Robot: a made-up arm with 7 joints. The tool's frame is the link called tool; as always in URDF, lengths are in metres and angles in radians.
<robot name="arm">
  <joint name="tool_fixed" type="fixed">
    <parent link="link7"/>
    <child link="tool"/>
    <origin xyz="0 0 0" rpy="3.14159 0 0"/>
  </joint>
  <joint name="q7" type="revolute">
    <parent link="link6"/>
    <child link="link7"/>
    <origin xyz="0 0 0.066" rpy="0 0 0"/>
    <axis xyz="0 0 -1"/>
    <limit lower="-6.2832" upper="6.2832"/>
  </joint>
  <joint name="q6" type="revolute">
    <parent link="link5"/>
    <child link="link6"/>
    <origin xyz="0 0 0.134" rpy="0 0 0"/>
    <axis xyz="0 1 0"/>
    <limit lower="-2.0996" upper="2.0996"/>
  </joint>
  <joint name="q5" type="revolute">
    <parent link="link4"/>
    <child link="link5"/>
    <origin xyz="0 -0.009 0.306" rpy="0 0 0"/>
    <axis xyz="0 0 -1"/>
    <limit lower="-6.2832" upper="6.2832"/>
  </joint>
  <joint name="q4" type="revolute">
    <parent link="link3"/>
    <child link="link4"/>
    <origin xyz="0 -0.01 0.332" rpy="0 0 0"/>
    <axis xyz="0 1 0"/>
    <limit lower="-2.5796" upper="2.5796"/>
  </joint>
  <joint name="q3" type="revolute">
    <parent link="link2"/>
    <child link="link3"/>
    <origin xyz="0 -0.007 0.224" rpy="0 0 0"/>
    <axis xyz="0 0 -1"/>
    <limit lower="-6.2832" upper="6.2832"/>
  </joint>
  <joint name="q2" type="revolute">
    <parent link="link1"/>
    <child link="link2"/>
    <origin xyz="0 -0.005 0.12" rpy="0 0 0"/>
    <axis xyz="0 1 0"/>
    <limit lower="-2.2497" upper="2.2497"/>
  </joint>
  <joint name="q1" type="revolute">
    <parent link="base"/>
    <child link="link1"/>
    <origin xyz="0 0 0.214" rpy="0 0 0"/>
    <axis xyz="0 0 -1"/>
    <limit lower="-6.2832" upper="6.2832"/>
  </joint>
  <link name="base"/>
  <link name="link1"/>
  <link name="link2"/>
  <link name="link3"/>
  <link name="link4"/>
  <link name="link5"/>
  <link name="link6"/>
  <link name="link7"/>
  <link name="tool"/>
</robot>
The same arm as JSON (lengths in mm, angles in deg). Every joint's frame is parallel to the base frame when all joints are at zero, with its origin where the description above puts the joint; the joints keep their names.
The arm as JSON. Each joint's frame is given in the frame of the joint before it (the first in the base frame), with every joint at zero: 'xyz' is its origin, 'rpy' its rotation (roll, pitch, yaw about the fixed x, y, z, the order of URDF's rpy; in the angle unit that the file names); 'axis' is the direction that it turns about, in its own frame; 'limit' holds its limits. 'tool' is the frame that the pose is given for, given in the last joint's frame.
{
  "units": {
    "length": "mm",
    "angle": "deg"
  },
  "joints": [
    {
      "name": "q1",
      "type": "revolute",
      "origin": {
        "xyz": [
          0.0,
          0.0,
          214.0
        ],
        "rpy": [
          0.0,
          0.0,
          0.0
        ]
      },
      "axis": "-z",
      "limit": {
        "lower": -360.0,
        "upper": 360.0
      }
    },
    {
      "name": "q2",
      "type": "revolute",
      "origin": {
        "xyz": [
          0.0,
          -5.0,
          120.0
        ],
        "rpy": [
          0.0,
          0.0,
          0.0
        ]
      },
      "axis": "+y",
      "limit": {
        "lower": -128.9,
        "upper": 128.9
      }
    },
    {
      "name": "q3",
      "type": "revolute",
      "origin": {
        "xyz": [
          0.0,
          -7.0,
          224.0
        ],
        "rpy": [
          0.0,
          0.0,
          0.0
        ]
      },
      "axis": "-z",
      "limit": {
        "lower": -360.0,
        "upper": 360.0
      }
    },
    {
      "name": "q4",
      "type": "revolute",
      "origin": {
        "xyz": [
          0.0,
          -10.0,
          332.0
        ],
        "rpy": [
          0.0,
          0.0,
          0.0
        ]
      },
      "axis": "+y",
      "limit": {
        "lower": -147.8,
        "upper": 147.8
      }
    },
    {
      "name": "q5",
      "type": "revolute",
      "origin": {
        "xyz": [
          0.0,
          -9.0,
          306.0
        ],
        "rpy": [
          0.0,
          0.0,
          0.0
        ]
      },
      "axis": "-z",
      "limit": {
        "lower": -360.0,
        "upper": 360.0
      }
    },
    {
      "name": "q6",
      "type": "revolute",
      "origin": {
        "xyz": [
          0.0,
          0.0,
          134.0
        ],
        "rpy": [
          0.0,
          0.0,
          0.0
        ]
      },
      "axis": "+y",
      "limit": {
        "lower": -120.3,
        "upper": 120.3
      }
    },
    {
      "name": "q7",
      "type": "revolute",
      "origin": {
        "xyz": [
          0.0,
          0.0,
          66.0
        ],
        "rpy": [
          0.0,
          0.0,
          0.0
        ]
      },
      "axis": "-z",
      "limit": {
        "lower": -360.0,
        "upper": 360.0
      }
    }
  ],
  "tool": {
    "origin": {
      "xyz": [
        0.0,
        0.0,
        0.0
      ],
      "rpy": [
        180.0,
        0.0,
        0.0
      ]
    }
  }
}

